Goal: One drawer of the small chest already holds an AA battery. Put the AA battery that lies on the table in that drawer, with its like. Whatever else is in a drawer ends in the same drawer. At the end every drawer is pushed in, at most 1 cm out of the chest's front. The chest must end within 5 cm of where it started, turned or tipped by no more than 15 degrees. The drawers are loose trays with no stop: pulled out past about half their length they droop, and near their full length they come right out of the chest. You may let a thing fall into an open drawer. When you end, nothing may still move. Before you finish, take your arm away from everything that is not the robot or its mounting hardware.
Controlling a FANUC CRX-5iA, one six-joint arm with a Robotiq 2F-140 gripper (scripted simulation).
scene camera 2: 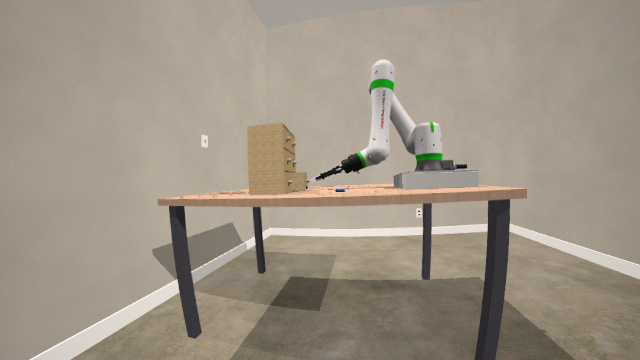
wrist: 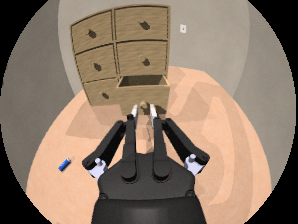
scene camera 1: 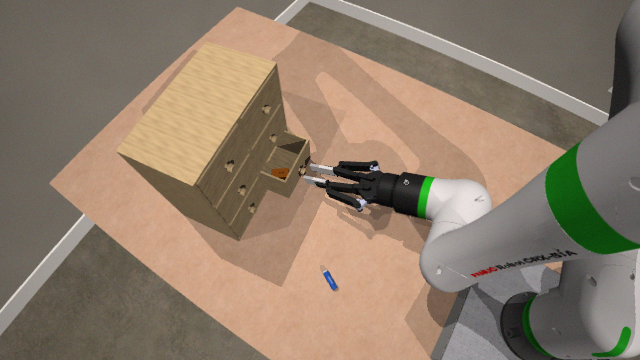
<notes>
In view: the gripper (scene camera 1: 308, 173) and a wooden chest (scene camera 1: 171, 146).
The wooden chest also shows in scene camera 2 (scene camera 2: 266, 172). The gripper shows as well in the wrist view (wrist: 143, 109).
</notes>
